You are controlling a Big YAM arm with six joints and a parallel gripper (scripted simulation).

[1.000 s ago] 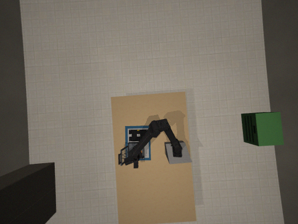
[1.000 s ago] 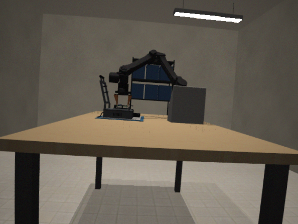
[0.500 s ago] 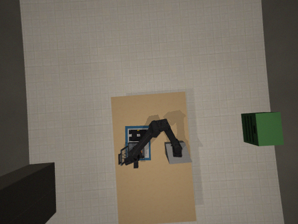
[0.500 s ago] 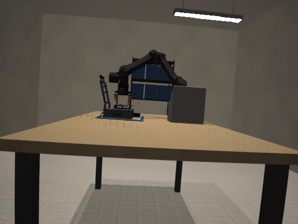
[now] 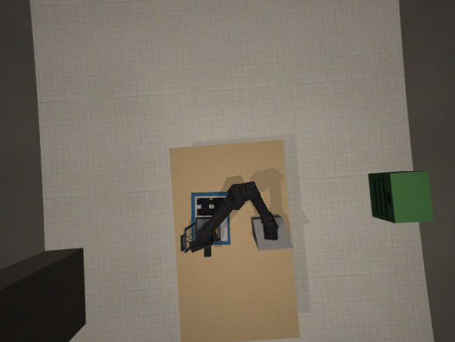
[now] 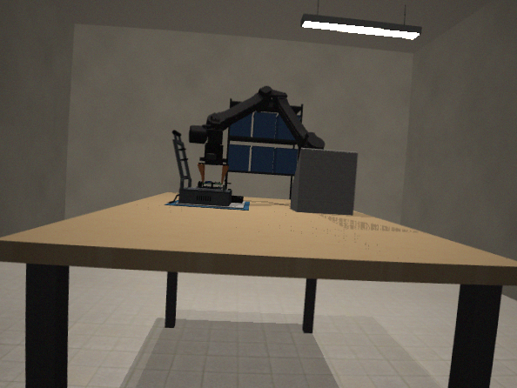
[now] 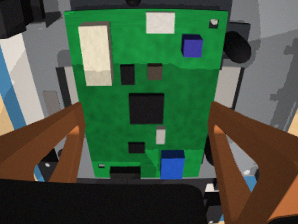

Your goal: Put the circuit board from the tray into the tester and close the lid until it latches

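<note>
Now: hand right at the green circuit board. From my hand the other things lie so: black latch hook: 6 cm behind, 6 cm to the left; then dark pin plate: 1 cm ahead, 1 cm to the left, 2 cm below; then tester lid: 13 cm ahead, 9 cm above.
</note>
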